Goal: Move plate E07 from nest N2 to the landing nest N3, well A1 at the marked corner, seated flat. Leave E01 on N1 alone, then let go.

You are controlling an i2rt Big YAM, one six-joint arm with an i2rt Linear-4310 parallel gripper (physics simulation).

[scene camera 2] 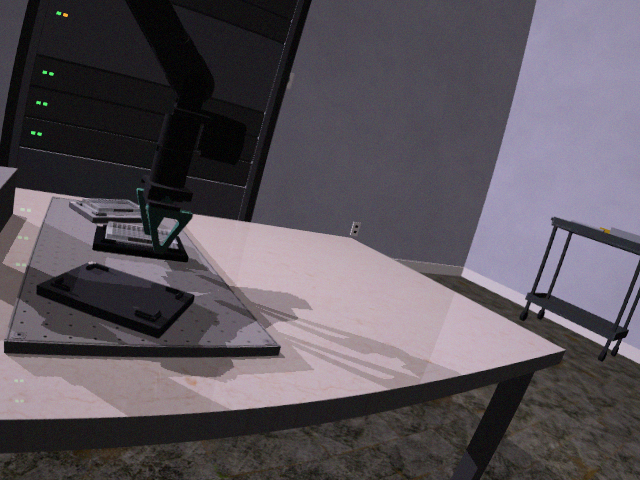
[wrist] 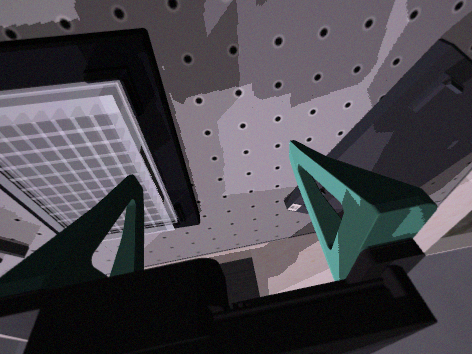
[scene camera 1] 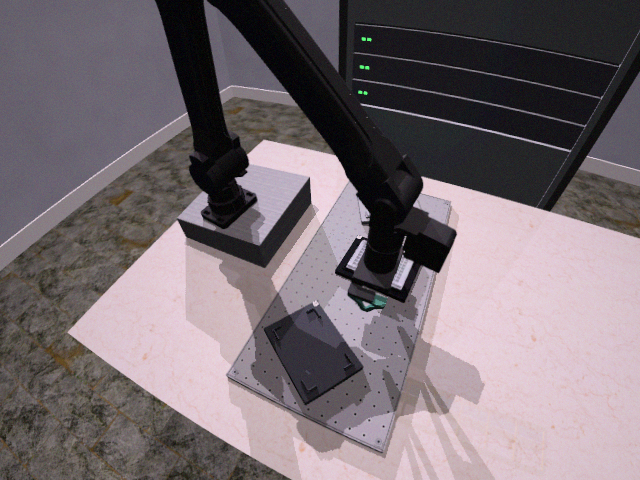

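Note:
Plate E07 (scene camera 1: 404, 271) (scene camera 2: 121, 231) (wrist: 65, 145), clear with a well grid, lies in black nest N2 (scene camera 1: 342, 264) (scene camera 2: 121, 250) (wrist: 150, 110). Dark landing nest N3 (scene camera 1: 312, 356) (scene camera 2: 116, 299) (wrist: 400, 130) is empty, nearer the board's front end, with corner brackets and a white mark (scene camera 1: 315, 303) (wrist: 294, 207) at one corner. Plate E01 (scene camera 2: 111, 205) sits on pale nest N1 (scene camera 2: 116, 219) at the far end, mostly hidden by the arm in scene camera 1. My gripper (scene camera 2: 154, 242) (wrist: 213, 164) is open and empty, its green fingers above N2's near side. Well labels are unreadable.
The perforated board (scene camera 1: 320, 397) (scene camera 2: 227, 338) (wrist: 262, 65) under the nests lies on the pale table (scene camera 1: 542, 330) (scene camera 2: 361, 310). The arm's base stands on a grey block (scene camera 1: 281, 206) beside the board. A rack (scene camera 1: 465, 160) stands behind the table, and a cart (scene camera 2: 573, 315) stands far right.

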